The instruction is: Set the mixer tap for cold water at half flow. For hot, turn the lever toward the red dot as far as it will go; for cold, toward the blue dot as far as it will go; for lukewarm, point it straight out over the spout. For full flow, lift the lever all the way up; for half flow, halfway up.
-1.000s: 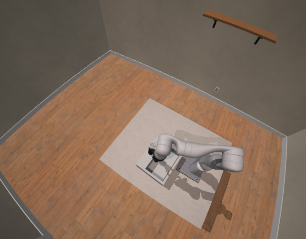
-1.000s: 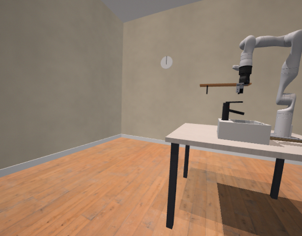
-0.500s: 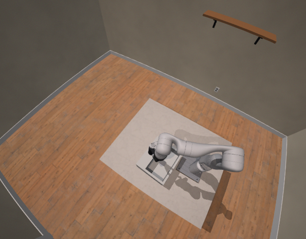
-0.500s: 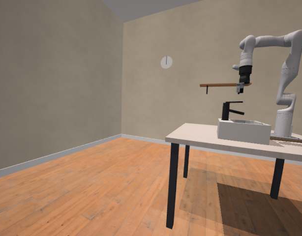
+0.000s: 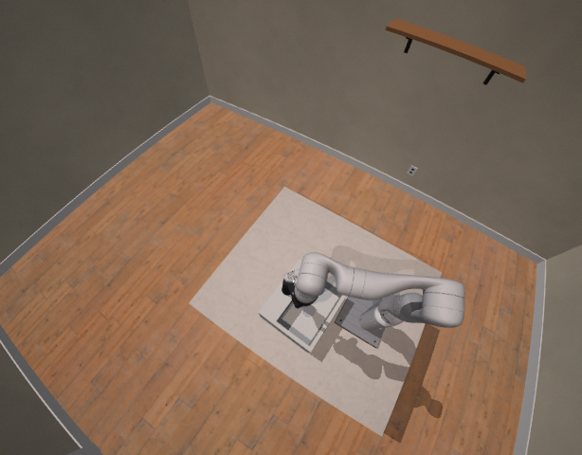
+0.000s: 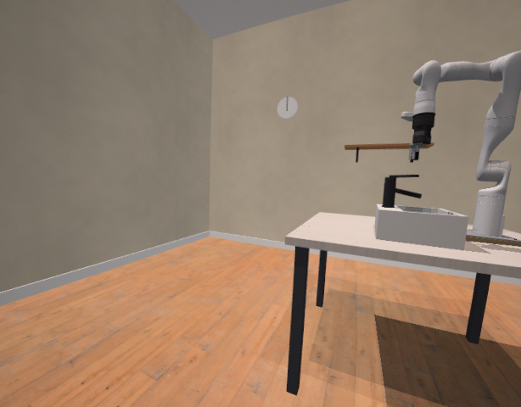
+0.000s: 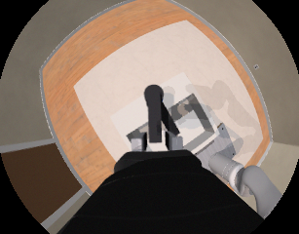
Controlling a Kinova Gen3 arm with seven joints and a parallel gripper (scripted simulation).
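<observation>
The lever is 3 cm ahead of my hand, 2 cm to the right of it and 9 cm below it. Round my hand: white sink basin (4 cm behind, 4 cm to the right, 32 cm below).
</observation>
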